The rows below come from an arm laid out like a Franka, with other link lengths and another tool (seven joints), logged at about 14 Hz.
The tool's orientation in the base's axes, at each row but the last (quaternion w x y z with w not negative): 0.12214 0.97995 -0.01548 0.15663; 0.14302 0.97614 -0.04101 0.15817; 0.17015 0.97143 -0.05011 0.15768; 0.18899 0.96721 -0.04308 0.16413
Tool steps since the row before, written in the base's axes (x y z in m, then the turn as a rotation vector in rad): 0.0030 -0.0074 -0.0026 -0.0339 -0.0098 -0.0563; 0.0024 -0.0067 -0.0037 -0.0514 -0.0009 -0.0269; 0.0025 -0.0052 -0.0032 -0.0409 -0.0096 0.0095; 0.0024 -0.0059 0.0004 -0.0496 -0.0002 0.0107
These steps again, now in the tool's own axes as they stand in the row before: 0.0020 0.0064 0.0051 -0.0498 -0.0014 0.0440; 0.0013 0.0051 0.0060 -0.0572 0.0001 0.0094; 0.0016 0.0035 0.0054 -0.0352 0.0182 -0.0170; 0.0025 0.0052 0.0026 -0.0432 0.0112 -0.0242
